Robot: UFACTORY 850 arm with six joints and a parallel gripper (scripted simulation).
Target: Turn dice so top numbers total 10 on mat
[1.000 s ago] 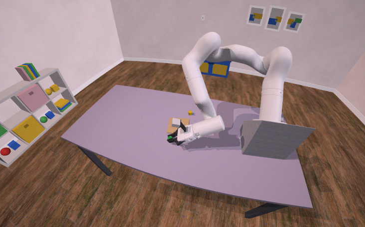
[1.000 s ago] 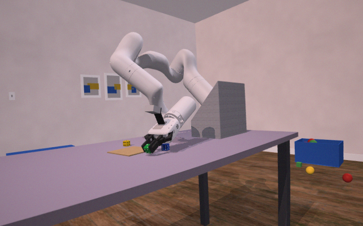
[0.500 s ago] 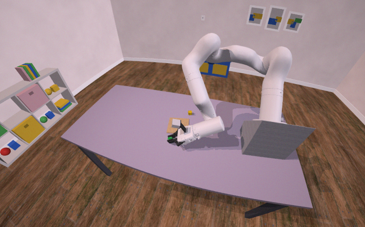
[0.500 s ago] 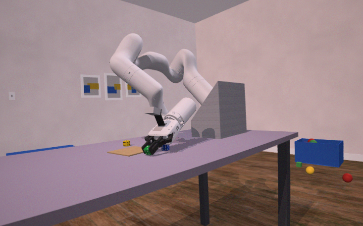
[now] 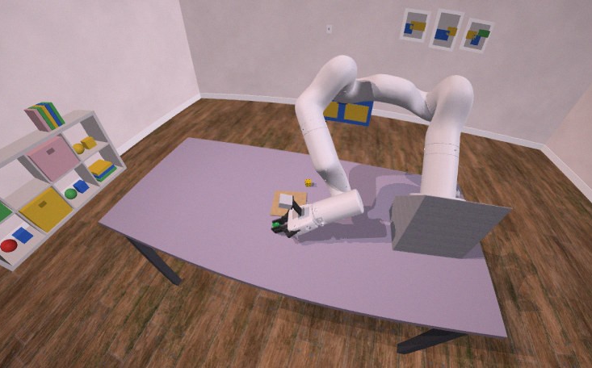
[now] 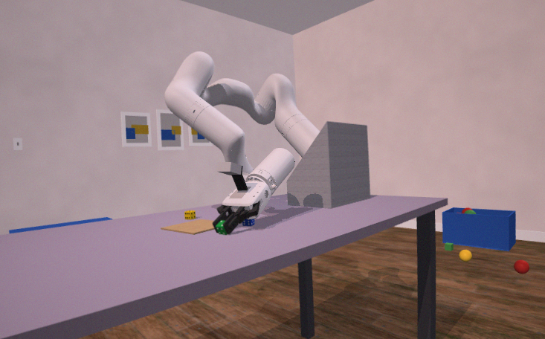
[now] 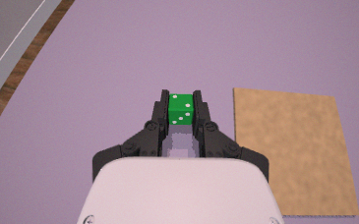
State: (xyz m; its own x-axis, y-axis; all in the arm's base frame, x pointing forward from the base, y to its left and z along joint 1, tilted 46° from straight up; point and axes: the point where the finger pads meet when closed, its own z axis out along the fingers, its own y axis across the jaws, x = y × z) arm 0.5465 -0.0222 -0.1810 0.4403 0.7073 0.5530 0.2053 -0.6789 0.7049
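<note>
My gripper is now 10 mm short of the green die and 10 mm above it. From my hand the other things lie so: blue die (100 mm behind, 30 mm to the right, 10 mm below); tan mat (140 mm to the right, 20 mm below, 10 mm behind); yellow die (270 mm to the right, 60 mm behind, 10 mm below).
</note>
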